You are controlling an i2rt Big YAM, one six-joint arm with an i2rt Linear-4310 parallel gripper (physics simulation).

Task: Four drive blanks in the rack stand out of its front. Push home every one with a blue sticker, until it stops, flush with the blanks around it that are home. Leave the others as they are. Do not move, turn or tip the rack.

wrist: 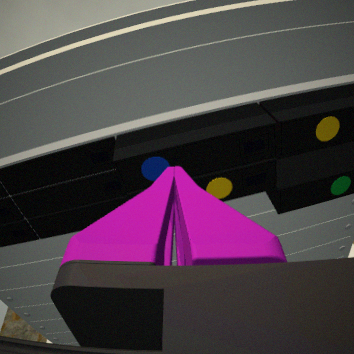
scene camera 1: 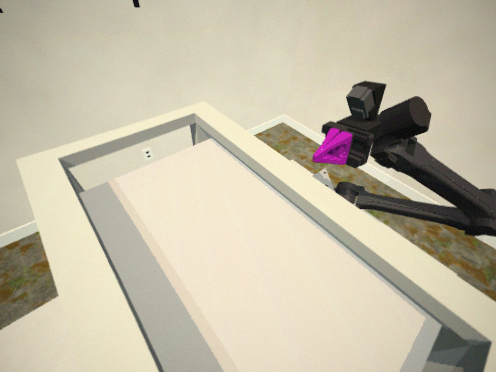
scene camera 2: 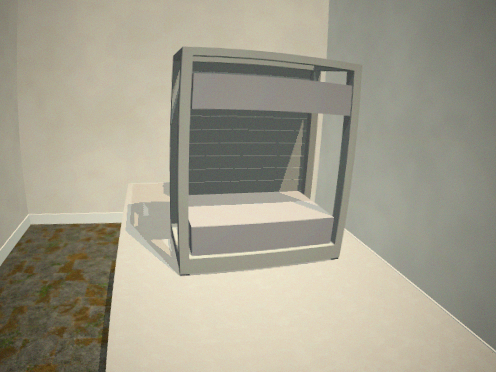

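The rack (scene camera 1: 300, 187) (scene camera 2: 183, 160) (wrist: 175, 67) stands upright; its front with the dark blanks shows in the wrist view. A blue-stickered blank (wrist: 200, 152) shows its lighter upper face and appears to stand out beside the blanks at the left. A yellow-stickered blank (wrist: 240, 186) lies below it in the wrist view. At the right are another yellow-stickered blank (wrist: 305, 131) and a green-stickered blank (wrist: 305, 187), whose lighter upper face shows. My gripper (scene camera 1: 315, 159) (wrist: 173, 177) is shut and empty. Its magenta tips overlap the blue sticker's lower right edge; contact cannot be told.
The rack stands on a pale table (scene camera 2: 280, 315). A grey block (scene camera 2: 260, 237) lies low inside the rack, and another block (scene camera 2: 270, 94) sits high in it, both seen from behind. The black arm (scene camera 1: 445, 180) reaches in from the right, outside the rack's front.
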